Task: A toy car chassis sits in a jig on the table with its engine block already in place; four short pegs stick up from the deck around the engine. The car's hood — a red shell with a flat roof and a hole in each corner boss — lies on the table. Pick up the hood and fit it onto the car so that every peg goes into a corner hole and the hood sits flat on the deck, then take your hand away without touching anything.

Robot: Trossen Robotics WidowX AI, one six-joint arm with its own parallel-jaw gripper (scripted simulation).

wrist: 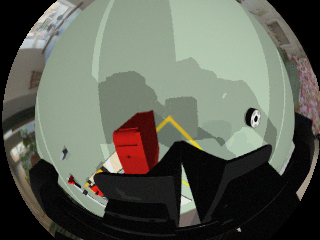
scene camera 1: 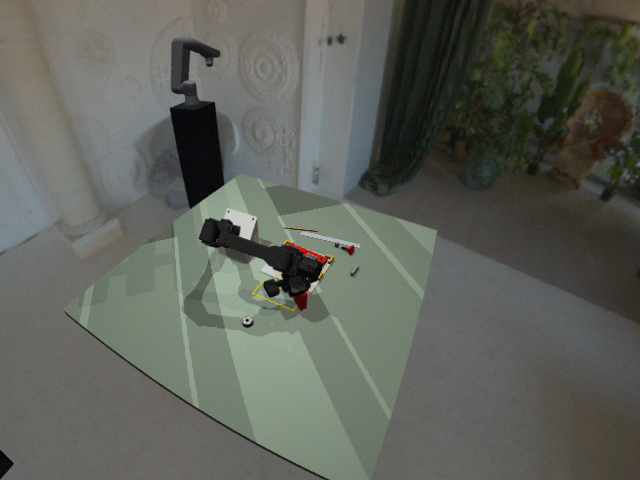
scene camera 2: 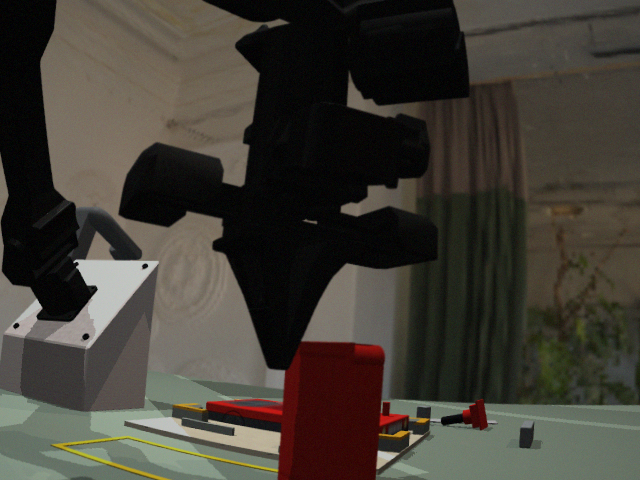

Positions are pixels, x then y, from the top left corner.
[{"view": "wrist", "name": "gripper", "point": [179,145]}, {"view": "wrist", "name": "red hood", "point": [136,143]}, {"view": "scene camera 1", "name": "gripper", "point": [291,296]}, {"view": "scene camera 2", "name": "gripper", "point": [277,369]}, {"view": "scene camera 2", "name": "red hood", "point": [332,392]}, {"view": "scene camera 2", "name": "jig plate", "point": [190,422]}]
